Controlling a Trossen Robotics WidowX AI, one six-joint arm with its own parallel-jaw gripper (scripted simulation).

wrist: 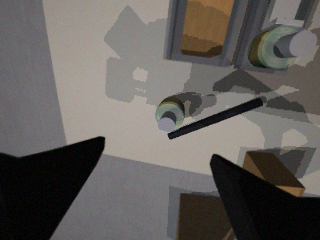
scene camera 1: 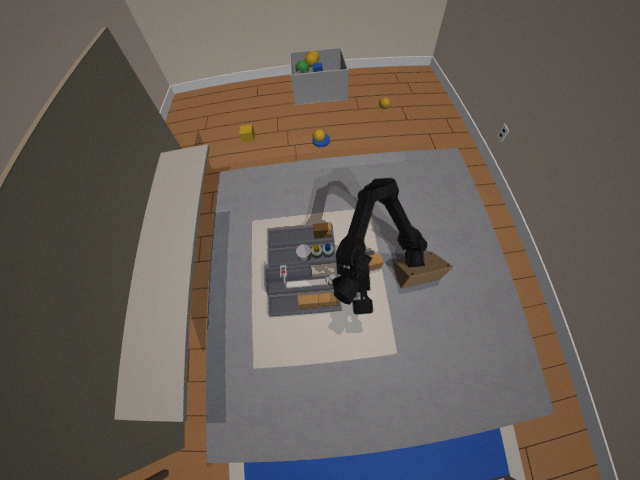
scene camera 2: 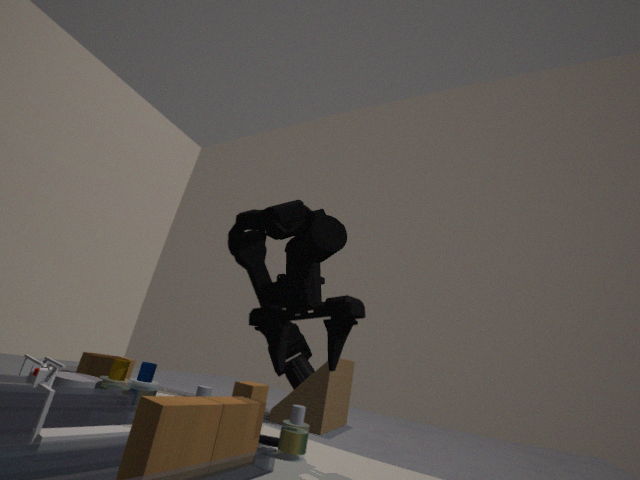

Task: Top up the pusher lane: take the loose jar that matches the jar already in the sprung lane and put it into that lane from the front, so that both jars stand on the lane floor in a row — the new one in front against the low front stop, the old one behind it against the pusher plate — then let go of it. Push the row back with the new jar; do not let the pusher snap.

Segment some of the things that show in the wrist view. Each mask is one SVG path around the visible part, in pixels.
My gripper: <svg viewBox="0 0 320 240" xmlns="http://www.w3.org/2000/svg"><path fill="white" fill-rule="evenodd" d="M213 154L210 162L213 180L237 240L320 240L320 197L296 197L266 180L262 180L232 161L230 162L217 154ZM105 137L98 136L65 147L58 147L19 158L0 152L0 240L49 240L76 196L82 190L84 183L95 166L97 166L104 150Z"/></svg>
A tan block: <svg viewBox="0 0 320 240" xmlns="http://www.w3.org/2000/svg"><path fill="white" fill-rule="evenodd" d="M246 152L242 168L296 197L303 195L306 189L304 185L297 180L273 153Z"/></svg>
